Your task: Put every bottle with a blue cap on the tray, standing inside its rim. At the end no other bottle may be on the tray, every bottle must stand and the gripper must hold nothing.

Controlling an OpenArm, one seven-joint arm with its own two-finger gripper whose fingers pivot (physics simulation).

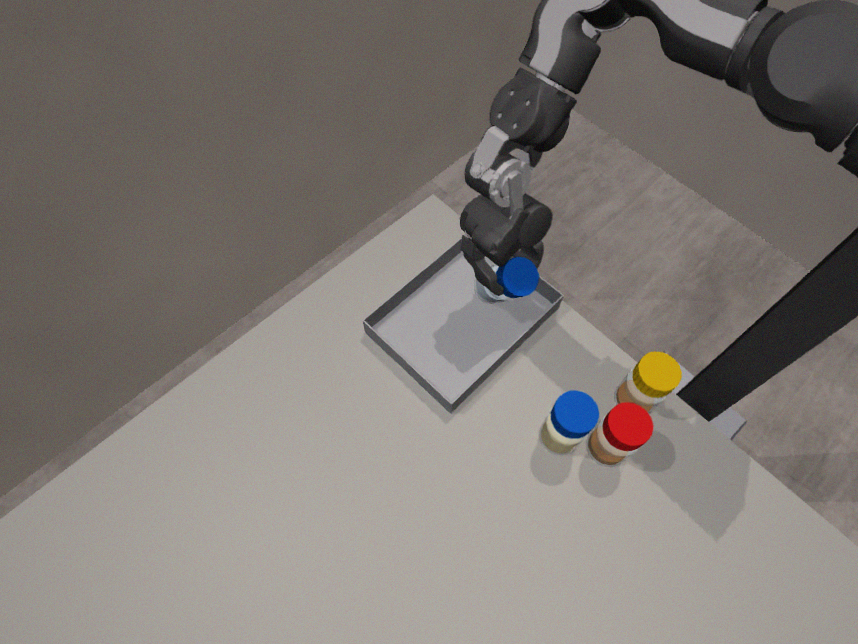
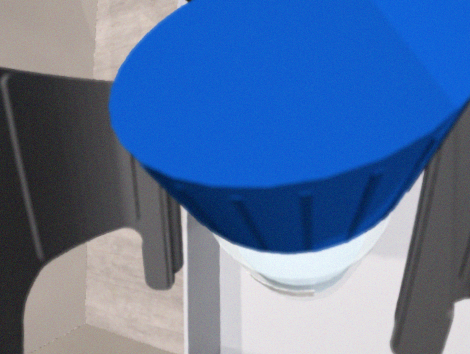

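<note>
A blue-capped bottle with a pale, clear body is between the fingers of my gripper, inside the rim of the grey tray near its back right corner. It appears to lean somewhat; whether its base rests flat on the tray is hidden. My gripper is shut on this bottle. A second blue-capped bottle with pale yellow contents stands on the table, right of the tray's front corner. A red-capped bottle stands close beside it, and a yellow-capped bottle stands behind these two.
The light table extends to the front and left of the tray. Its right edge runs close behind the yellow-capped bottle. A dark post rises beyond that edge. The arm comes down over the tray from the upper right.
</note>
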